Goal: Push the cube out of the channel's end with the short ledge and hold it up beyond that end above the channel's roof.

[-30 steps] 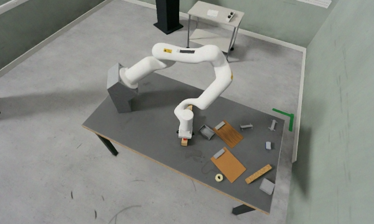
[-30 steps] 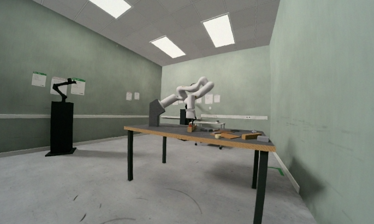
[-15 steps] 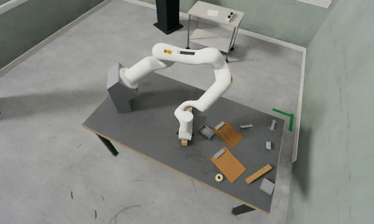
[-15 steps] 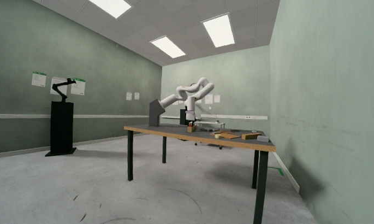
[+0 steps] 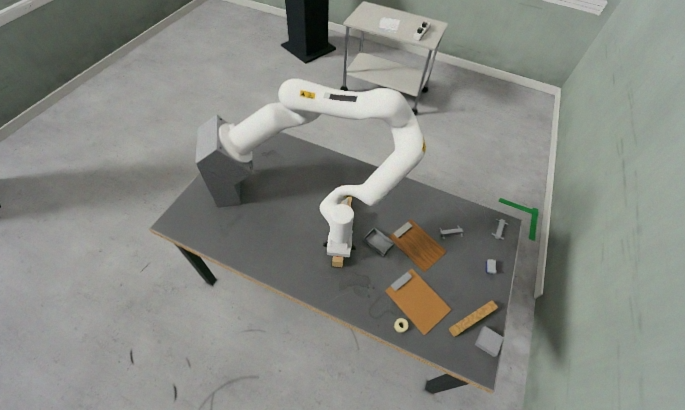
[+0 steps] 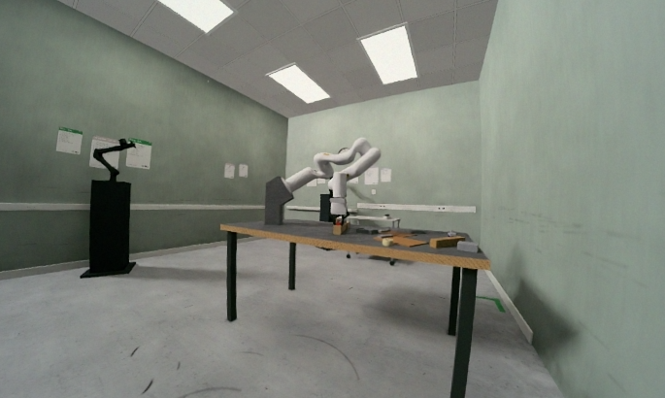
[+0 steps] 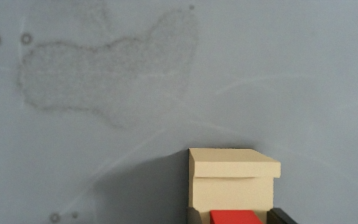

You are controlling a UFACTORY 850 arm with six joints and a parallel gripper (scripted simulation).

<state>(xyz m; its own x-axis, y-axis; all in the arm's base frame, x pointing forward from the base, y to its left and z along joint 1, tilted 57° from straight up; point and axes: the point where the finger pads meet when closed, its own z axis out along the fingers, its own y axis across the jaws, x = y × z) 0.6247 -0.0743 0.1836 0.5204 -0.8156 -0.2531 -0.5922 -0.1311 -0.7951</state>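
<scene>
Right now my hand is 10 mm above the red cube. From my hand the other things lie so: wooden bar (580 mm ahead, 230 mm to the left, 50 mm below); grey tray (190 mm to the left, 60 mm below, 60 mm ahead); wooden channel (100 mm to the left, 90 mm behind, 10 mm below).
</scene>
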